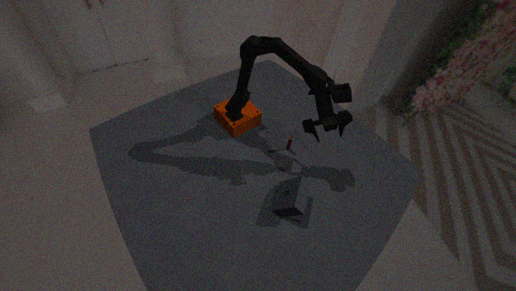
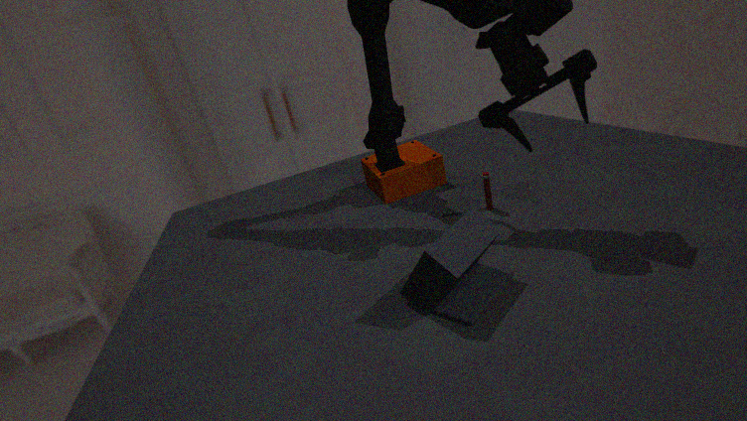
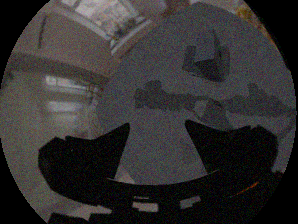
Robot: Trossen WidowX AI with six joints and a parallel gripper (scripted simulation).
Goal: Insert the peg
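My gripper tip is 14 cm past the red peg, 7 cm to the left of it and 10 cm above it. From my gripper tip the other things lie so: sloped panel: 7 cm ahead, 24 cm to the right, 11 cm below.
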